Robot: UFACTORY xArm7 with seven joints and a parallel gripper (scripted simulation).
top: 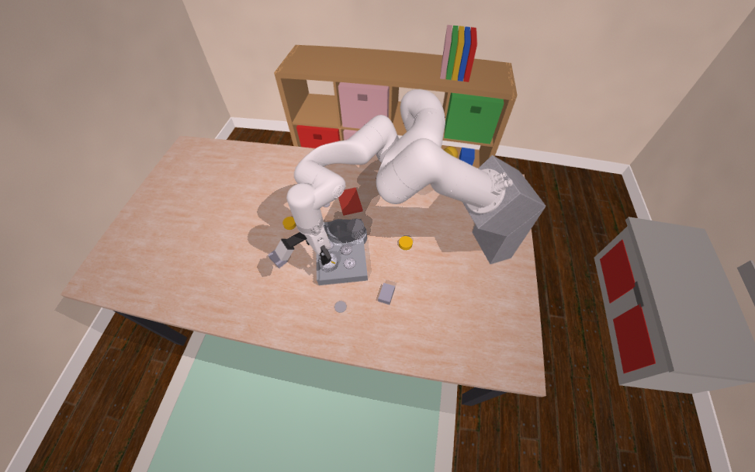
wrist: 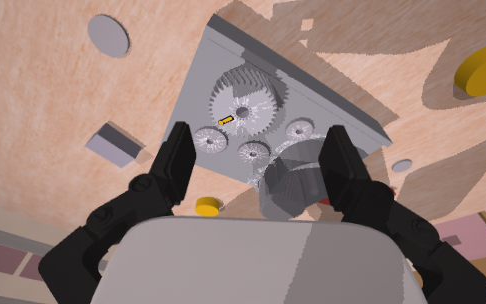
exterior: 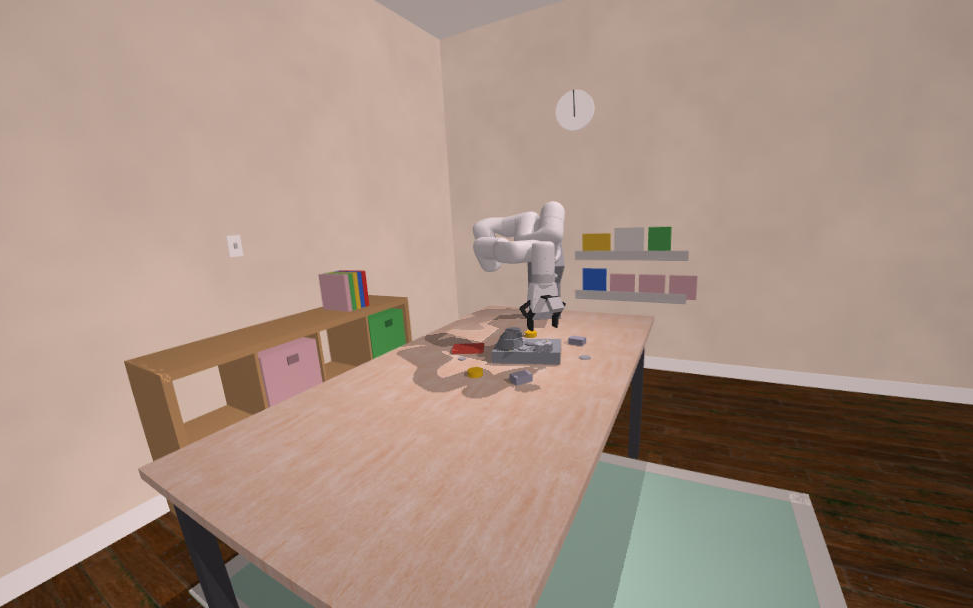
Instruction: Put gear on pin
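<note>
Right now the grey gear is 20 mm behind my hand, 10 mm to the right of it and 80 mm below it. Also, from my hand: yellow disc 240 mm behind, 190 mm to the right, 120 mm below; then red block 30 mm ahead, 320 mm to the right, 120 mm below.
</note>
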